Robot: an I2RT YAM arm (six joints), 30 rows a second.
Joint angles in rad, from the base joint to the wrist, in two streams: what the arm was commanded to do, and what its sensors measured. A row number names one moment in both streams.
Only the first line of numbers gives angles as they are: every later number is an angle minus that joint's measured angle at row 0.
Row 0, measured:
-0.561, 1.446, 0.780, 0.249, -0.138, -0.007
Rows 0 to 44, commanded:
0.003, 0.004, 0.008, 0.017, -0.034, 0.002
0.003, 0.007, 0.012, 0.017, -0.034, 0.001
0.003, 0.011, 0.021, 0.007, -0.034, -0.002
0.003, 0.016, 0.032, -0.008, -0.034, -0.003
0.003, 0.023, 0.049, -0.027, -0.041, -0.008
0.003, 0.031, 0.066, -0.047, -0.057, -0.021
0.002, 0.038, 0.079, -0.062, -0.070, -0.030
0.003, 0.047, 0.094, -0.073, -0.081, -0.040
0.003, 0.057, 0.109, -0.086, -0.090, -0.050
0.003, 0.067, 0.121, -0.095, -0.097, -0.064
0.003, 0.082, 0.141, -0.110, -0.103, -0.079
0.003, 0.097, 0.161, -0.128, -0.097, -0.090
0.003, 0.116, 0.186, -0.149, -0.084, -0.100
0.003, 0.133, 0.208, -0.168, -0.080, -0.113
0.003, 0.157, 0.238, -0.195, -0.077, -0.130
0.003, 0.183, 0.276, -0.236, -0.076, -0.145
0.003, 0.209, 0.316, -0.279, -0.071, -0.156
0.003, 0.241, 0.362, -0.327, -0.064, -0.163
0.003, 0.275, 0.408, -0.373, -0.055, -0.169
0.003, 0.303, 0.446, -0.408, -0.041, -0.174
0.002, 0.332, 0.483, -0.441, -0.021, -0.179
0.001, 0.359, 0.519, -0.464, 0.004, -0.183
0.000, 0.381, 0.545, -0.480, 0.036, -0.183
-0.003, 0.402, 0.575, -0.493, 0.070, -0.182
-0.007, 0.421, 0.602, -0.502, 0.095, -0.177
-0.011, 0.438, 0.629, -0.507, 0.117, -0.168
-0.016, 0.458, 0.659, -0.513, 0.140, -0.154
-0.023, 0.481, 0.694, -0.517, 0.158, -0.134
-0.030, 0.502, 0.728, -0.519, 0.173, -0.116
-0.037, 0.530, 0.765, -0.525, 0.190, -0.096
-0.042, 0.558, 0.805, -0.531, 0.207, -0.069
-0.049, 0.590, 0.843, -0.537, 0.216, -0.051
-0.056, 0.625, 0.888, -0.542, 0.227, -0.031
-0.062, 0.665, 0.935, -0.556, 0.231, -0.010
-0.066, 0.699, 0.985, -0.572, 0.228, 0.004
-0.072, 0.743, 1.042, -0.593, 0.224, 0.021
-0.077, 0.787, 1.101, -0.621, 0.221, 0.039
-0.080, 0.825, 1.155, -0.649, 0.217, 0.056
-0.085, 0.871, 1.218, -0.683, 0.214, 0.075
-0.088, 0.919, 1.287, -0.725, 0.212, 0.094
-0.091, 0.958, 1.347, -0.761, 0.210, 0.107
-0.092, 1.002, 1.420, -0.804, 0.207, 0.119
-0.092, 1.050, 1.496, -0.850, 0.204, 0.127
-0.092, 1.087, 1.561, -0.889, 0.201, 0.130
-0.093, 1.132, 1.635, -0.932, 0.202, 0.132
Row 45, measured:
-0.093, 1.065, 1.514, -0.776, 0.206, 0.087
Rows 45 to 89, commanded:
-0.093, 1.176, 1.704, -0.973, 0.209, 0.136
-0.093, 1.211, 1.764, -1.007, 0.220, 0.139
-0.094, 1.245, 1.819, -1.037, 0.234, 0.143
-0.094, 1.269, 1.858, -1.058, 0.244, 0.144
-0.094, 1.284, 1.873, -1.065, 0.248, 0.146
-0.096, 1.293, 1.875, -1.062, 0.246, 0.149
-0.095, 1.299, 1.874, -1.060, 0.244, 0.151
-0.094, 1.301, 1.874, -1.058, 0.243, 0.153
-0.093, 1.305, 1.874, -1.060, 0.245, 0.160
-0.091, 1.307, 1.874, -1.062, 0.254, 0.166
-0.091, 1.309, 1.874, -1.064, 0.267, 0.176
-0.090, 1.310, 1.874, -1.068, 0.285, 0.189
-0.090, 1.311, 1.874, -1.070, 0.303, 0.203
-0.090, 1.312, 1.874, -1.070, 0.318, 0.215
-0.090, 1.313, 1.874, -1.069, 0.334, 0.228
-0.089, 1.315, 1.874, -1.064, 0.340, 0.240
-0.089, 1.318, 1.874, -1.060, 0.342, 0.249
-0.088, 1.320, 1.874, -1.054, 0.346, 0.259
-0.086, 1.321, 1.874, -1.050, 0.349, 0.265
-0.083, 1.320, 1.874, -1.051, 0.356, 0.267
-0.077, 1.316, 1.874, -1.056, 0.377, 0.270
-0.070, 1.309, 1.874, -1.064, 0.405, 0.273
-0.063, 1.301, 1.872, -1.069, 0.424, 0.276
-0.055, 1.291, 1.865, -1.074, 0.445, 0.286
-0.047, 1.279, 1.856, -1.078, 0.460, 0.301
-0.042, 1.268, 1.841, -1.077, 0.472, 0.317
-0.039, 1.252, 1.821, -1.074, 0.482, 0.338
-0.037, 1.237, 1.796, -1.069, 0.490, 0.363
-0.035, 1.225, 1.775, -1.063, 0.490, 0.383
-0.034, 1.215, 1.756, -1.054, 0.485, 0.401
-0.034, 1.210, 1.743, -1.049, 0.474, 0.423
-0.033, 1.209, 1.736, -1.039, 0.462, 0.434
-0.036, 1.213, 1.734, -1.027, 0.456, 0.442
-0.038, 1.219, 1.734, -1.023, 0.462, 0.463
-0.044, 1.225, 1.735, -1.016, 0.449, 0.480
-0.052, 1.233, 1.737, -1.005, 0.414, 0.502
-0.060, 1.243, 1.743, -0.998, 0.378, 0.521
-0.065, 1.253, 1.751, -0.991, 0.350, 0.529
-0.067, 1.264, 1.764, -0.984, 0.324, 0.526
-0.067, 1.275, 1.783, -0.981, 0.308, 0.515
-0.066, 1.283, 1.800, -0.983, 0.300, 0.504
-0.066, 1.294, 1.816, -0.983, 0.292, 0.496
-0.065, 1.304, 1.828, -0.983, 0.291, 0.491
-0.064, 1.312, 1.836, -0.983, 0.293, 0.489
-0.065, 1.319, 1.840, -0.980, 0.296, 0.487
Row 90, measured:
-0.069, 1.303, 1.820, -1.001, 0.330, 0.479
